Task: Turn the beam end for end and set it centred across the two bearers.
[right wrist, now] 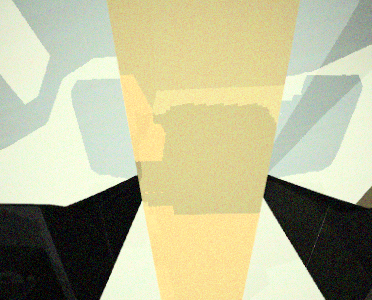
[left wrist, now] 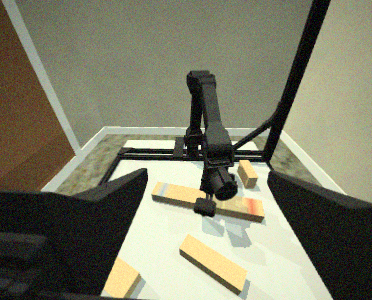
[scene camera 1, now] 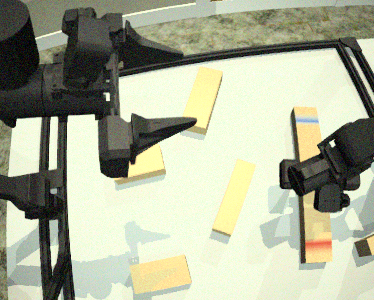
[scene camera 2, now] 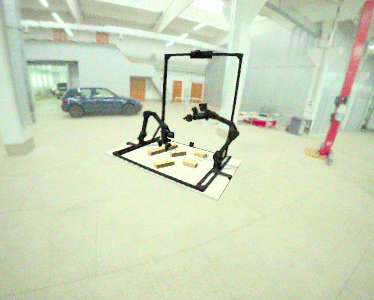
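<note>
The long beam lies flat on the table, with a blue band near its far end and a red band near its near end in scene camera 1. My right gripper is open and low over the beam's middle part, one finger at each long side in the right wrist view. My left gripper is open and empty, held high at the left of scene camera 1, away from the beam. Which blocks are the two bearers I cannot tell.
Left of the beam in scene camera 1 lie a block, a partly hidden block, a narrow block and a front block. Another block lies right of the red end. A black frame edges the table.
</note>
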